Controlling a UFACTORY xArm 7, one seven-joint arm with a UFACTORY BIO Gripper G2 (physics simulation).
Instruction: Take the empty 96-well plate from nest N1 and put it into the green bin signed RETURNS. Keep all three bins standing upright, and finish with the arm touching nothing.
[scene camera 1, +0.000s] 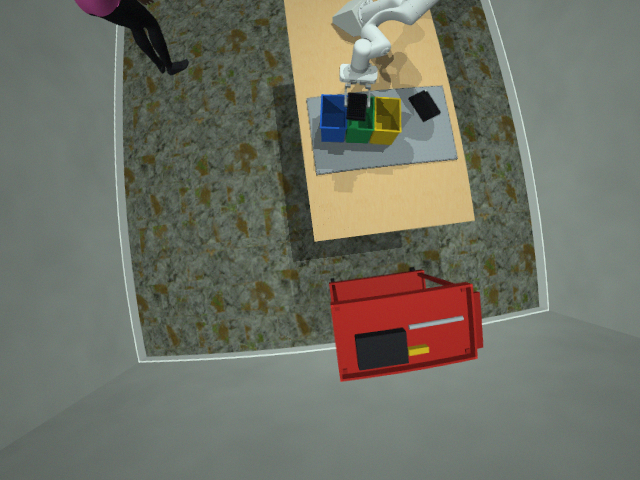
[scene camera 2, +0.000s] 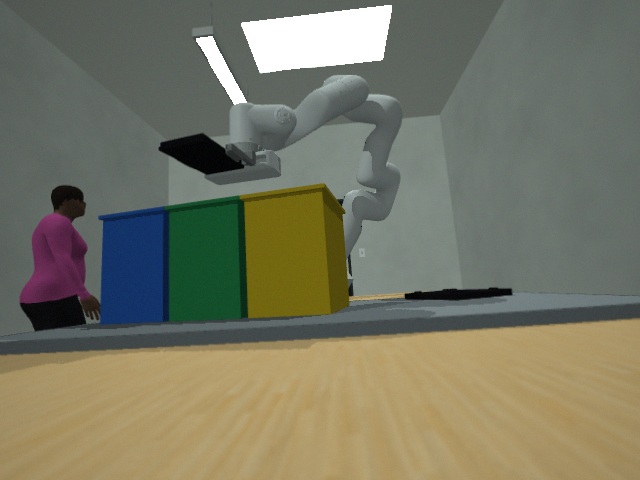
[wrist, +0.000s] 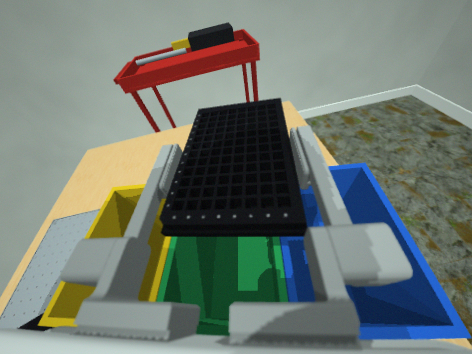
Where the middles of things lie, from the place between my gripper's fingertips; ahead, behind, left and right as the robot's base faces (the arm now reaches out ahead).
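Scene:
Green bin (scene camera 2: 207, 247): my gripper 20 cm above it, 4 cm to the right of it, 3 cm past it. Black 96-well plate (scene camera 2: 198, 151): 1 cm behind my hand. Blue bin (scene camera 2: 135, 249): 20 cm below my hand, 9 cm to the right of it, 5 cm behind it. Yellow bin (scene camera 2: 296, 265): 20 cm below my hand, 17 cm to the left of it.

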